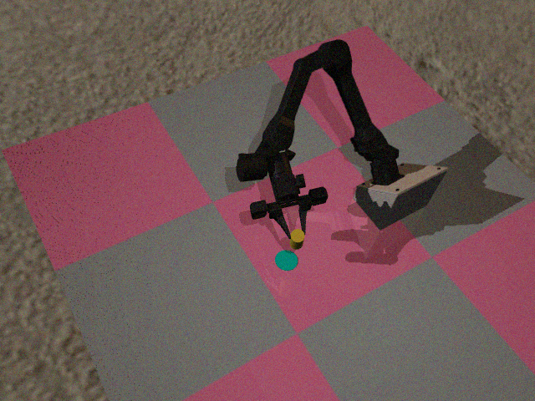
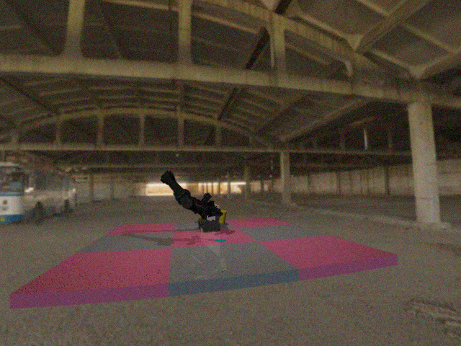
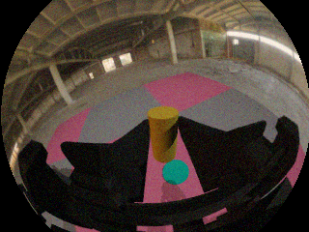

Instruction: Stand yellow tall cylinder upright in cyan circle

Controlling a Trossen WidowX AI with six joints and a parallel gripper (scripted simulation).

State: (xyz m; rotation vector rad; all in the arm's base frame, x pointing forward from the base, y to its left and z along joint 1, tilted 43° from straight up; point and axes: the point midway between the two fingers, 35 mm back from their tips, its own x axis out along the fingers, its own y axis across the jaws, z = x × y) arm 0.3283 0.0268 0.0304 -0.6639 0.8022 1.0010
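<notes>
Right now my gripper tip is 15 cm above the cyan circle and 2 cm to the left of it. Round my gripper tip: yellow cylinder (2 cm below).
</notes>
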